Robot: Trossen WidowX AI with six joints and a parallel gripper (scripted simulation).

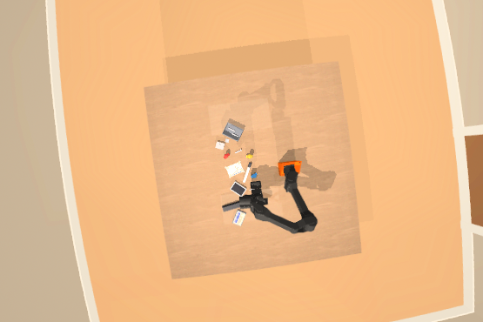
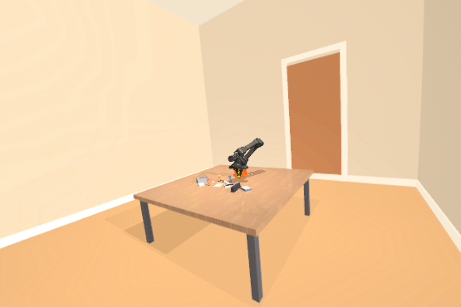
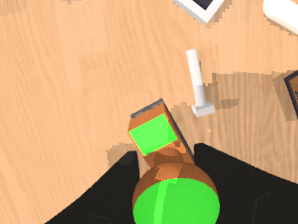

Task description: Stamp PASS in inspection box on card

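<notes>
My gripper tip is now 110 mm short of the ink pad, 70 mm above it and 50 mm to the left of it. From my gripper tip the other things lie so: black block: 160 mm ahead, 60 mm below, 50 mm to the left; then white cylinder: 160 mm to the right, 60 mm below, 20 mm ahead; then blue-knobbed stamp: 120 mm to the right, 50 mm below, 10 mm behind.
</notes>
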